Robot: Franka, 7 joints.
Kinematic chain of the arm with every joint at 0, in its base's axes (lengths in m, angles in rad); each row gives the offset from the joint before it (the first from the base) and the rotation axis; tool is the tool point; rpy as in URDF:
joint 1: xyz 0 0 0.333 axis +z
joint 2: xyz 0 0 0 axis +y
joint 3: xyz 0 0 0.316 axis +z
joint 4: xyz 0.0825 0 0 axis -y
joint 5: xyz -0.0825 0 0.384 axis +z
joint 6: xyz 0 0 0 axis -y
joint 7: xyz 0.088 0 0 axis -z
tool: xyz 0 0 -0.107 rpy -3.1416 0 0
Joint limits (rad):
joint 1: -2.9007..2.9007
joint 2: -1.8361..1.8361
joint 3: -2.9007..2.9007
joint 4: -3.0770..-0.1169
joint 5: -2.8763..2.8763
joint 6: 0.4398..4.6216
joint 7: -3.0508..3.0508
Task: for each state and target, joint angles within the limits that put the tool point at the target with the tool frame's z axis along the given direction. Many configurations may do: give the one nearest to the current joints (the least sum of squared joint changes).
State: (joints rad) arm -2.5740 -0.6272 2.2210 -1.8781 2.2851 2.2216 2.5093
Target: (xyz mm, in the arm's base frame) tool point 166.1 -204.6 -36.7 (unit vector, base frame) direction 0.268 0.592 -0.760
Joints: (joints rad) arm -2.9007 -1.2403 2.3663 -2.5429 1.8554 1.6010 2.5093
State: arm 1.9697 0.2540 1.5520 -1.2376 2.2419 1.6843 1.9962
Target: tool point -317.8 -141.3 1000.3 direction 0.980 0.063 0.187
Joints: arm 2.6470 0.4434 1.4464 -0.7709 1.9613 0.9677 1.9962
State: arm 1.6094 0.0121 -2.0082 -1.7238 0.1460 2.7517 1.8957
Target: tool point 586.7 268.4 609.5 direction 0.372 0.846 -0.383
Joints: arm 2.3301 -0.5081 -1.6226 -1.7423 0.4445 2.7352 1.8957
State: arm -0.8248 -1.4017 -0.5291 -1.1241 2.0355 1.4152 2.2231
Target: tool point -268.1 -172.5 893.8 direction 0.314 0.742 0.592
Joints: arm -0.5570 -1.1939 -0.7692 -1.7979 1.8685 1.3059 2.2231
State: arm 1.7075 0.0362 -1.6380 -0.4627 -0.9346 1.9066 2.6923
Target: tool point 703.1 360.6 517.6 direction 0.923 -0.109 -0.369
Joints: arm 0.9312 0.7905 -0.7940 -1.1608 -0.4151 2.7733 2.6923
